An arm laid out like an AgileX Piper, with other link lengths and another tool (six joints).
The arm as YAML. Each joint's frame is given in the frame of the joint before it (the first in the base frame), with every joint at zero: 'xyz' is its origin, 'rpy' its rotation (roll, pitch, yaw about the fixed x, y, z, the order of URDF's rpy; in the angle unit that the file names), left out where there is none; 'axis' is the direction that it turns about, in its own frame. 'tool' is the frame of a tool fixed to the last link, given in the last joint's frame.
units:
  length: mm
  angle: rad
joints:
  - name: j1
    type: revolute
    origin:
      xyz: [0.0, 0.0, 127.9]
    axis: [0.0, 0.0, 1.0]
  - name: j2
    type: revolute
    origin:
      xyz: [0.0, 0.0, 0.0]
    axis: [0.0, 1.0, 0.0]
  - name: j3
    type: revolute
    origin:
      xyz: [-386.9, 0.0, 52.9]
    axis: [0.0, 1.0, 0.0]
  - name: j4
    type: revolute
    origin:
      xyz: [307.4, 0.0, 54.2]
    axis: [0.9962, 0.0, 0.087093]
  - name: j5
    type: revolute
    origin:
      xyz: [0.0, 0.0, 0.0]
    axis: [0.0, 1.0, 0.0]
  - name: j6
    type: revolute
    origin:
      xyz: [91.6, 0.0, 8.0]
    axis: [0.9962, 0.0, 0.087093]
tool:
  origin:
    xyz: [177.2, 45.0, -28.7]
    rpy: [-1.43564, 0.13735, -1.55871]
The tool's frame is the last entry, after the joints.
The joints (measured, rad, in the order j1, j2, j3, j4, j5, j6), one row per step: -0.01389, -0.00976, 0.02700, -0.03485, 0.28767, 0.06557; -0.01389, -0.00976, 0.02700, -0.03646, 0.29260, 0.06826; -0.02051, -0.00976, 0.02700, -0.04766, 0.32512, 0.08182; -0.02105, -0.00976, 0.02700, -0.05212, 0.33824, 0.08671; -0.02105, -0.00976, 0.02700, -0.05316, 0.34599, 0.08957; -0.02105, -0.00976, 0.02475, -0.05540, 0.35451, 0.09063; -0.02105, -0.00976, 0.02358, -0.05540, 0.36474, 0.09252; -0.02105, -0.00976, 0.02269, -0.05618, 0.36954, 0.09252; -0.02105, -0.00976, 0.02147, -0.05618, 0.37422, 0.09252; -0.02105, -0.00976, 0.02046, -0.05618, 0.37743, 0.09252; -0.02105, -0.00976, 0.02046, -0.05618, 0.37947, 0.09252; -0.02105, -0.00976, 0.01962, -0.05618, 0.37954, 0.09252; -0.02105, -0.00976, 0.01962, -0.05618, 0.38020, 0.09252; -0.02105, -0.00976, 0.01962, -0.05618, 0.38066, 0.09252; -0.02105, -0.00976, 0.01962, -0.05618, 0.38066, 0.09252; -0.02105, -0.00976, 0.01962, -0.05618, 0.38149, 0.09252; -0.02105, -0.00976, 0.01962, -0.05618, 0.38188, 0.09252; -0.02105, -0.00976, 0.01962, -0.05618, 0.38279, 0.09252
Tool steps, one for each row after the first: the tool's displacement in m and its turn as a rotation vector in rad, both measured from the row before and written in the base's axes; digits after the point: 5 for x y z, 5 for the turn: -0.00045, -0.00011, -0.00118, 0.00110, 0.00488, -0.00087; -0.00289, -0.00219, -0.00796, 0.00265, 0.03228, -0.01197; -0.00133, -0.00058, -0.00320, 0.00059, 0.01301, -0.00277; -0.00081, -0.00009, -0.00182, 0.00191, 0.00765, -0.00125; -0.00079, -0.00034, -0.00088, -0.00105, 0.00626, -0.00091; -0.00106, -0.00003, -0.00176, 0.00204, 0.00897, -0.00110; -0.00049, -0.00016, -0.00071, -0.00068, 0.00392, -0.00032; -0.00046, -0.00005, -0.00046, 0.00009, 0.00345, -0.00026; -0.00031, -0.00004, -0.00022, 0.00006, 0.00219, -0.00018; -0.00024, -0.00002, -0.00049, 0.00005, 0.00204, -0.00011; 0.00005, 0.00000, 0.00045, -0.00002, -0.00077, 0.00000; -0.00008, -0.00001, -0.00016, 0.00002, 0.00066, -0.00004; -0.00005, 0.00000, -0.00011, 0.00001, 0.00046, -0.00003; 0.00000, 0.00000, 0.00000, 0.00000, 0.00000, 0.00000; -0.00010, -0.00001, -0.00020, 0.00002, 0.00083, -0.00005; -0.00005, 0.00000, -0.00009, 0.00001, 0.00039, -0.00002; -0.00011, -0.00001, -0.00022, 0.00002, 0.00091, -0.00005
